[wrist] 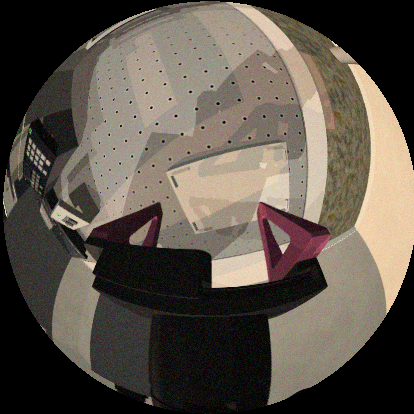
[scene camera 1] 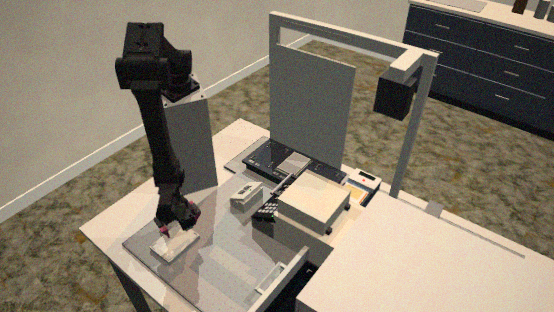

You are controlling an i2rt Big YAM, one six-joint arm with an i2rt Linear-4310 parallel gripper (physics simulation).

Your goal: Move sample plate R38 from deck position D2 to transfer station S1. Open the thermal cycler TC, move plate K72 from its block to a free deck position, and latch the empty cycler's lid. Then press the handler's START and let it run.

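Places are measured from the arm's base along level axes (x ahead, y left, z up), in metres.
Where they show: gripper, fingertip midpoint: [wrist: 209, 207] [scene camera 1: 181, 230]; arm's base, origin of the base link: [scene camera 1: 179, 89].
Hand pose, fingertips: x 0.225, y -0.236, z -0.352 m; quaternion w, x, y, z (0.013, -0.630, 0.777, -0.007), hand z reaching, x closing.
Each offset is from my fingertips to the top centre of the thing. "spot": to the spot under its first point. Level surfaces: height alone.
My gripper [scene camera 1: 179, 226] [wrist: 209, 207] is open with its two magenta fingers wide apart, and nothing is between them. It hangs low over a pale flat rectangular block @(dx -0.010, dy -0.031, dz -0.037 m) [scene camera 1: 175, 245] [wrist: 227, 187] with corner brackets, which lies at the near left of the perforated board @(dz -0.057 m) [scene camera 1: 212, 272] [wrist: 165, 85]. No label on this block can be read. In the scene view, a pale plate @(dx +0.070, dy +0.517, dz +0.005 m) [scene camera 1: 294, 164] sits on the black deck @(dz -0.012 m) [scene camera 1: 265, 155]; its label is unreadable. The cream boxy unit @(spot: dx +0.314, dy +0.296, dz +0.143 m) [scene camera 1: 312, 197] has its top down. Plate K72 cannot be identified.
A small white box @(dx +0.033, dy +0.281, dz +0.024 m) [scene camera 1: 246, 195] [wrist: 70, 215] and a black keypad [scene camera 1: 267, 210] [wrist: 37, 155] stand between the gripper and the cream unit. A grey upright panel [scene camera 1: 310, 105], a gantry post @(dx +0.455, dy +0.653, dz +0.509 m) [scene camera 1: 412, 135], an instrument with an orange panel @(dx +0.339, dy +0.536, dz -0.005 m) [scene camera 1: 357, 192] and a large white cabinet [scene camera 1: 425, 255] stand beyond.
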